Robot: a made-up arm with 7 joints. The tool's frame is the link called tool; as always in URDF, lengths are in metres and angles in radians.
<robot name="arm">
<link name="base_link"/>
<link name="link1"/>
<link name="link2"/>
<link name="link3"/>
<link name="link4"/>
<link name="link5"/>
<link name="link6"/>
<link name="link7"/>
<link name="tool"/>
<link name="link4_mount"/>
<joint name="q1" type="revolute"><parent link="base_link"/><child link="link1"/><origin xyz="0 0 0"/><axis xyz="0 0.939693 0.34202"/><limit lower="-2.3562" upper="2.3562"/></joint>
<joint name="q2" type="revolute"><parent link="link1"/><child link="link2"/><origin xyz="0 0 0"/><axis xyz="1 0 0"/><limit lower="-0.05" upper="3.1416"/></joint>
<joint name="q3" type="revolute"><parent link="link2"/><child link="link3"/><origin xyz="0 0 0"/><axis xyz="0 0 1"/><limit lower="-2.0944" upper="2.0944"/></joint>
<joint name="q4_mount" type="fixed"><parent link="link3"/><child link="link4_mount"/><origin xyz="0.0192 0 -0.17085"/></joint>
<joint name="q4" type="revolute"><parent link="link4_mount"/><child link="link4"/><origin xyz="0.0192 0 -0.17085"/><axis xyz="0 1 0"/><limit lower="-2.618" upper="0.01"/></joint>
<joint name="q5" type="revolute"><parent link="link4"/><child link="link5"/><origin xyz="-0.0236 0 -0.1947"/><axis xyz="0 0 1"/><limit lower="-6.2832" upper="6.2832"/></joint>
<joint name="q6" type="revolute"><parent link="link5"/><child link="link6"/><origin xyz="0 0 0"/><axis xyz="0 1 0"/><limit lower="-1.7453" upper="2.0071"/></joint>
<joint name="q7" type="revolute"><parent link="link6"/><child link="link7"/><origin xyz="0 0 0"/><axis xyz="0 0 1"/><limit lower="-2.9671" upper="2.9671"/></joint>
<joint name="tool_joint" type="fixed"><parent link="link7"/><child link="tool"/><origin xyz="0 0 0"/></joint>
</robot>
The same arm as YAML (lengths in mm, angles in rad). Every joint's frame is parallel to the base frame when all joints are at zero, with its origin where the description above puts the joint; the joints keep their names.
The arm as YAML. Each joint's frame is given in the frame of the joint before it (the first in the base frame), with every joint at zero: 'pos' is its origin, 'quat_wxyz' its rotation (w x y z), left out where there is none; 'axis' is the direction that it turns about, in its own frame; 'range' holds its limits. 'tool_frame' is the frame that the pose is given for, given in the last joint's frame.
length_unit: mm
angle_unit: rad
joints:
  - joint: q1
    pos: [0.0, 0.0, 0.0]
    axis: [0.0, 0.9397, 0.342]
    range: [-2.3562, 2.3562]
  - joint: q2
    pos: [0.0, 0.0, 0.0]
    axis: "+x"
    range: [-0.05, 3.1416]
  - joint: q3
    pos: [0.0, 0.0, 0.0]
    axis: "+z"
    range: [-2.0944, 2.0944]
  - joint: q4
    pos: [38.4, 0.0, -341.7]
    axis: "+y"
    range: [-2.618, 0.01]
  - joint: q5
    pos: [-23.6, 0.0, -194.7]
    axis: "+z"
    range: [-6.2832, 6.2832]
  - joint: q6
    pos: [0.0, 0.0, 0.0]
    axis: "+y"
    range: [-1.7453, 2.0071]
  - joint: q7
    pos: [0.0, 0.0, 0.0]
    axis: "+z"
    range: [-2.9671, 2.9671]
tool_frame:
  pos: [0.0, 0.0, 0.0]

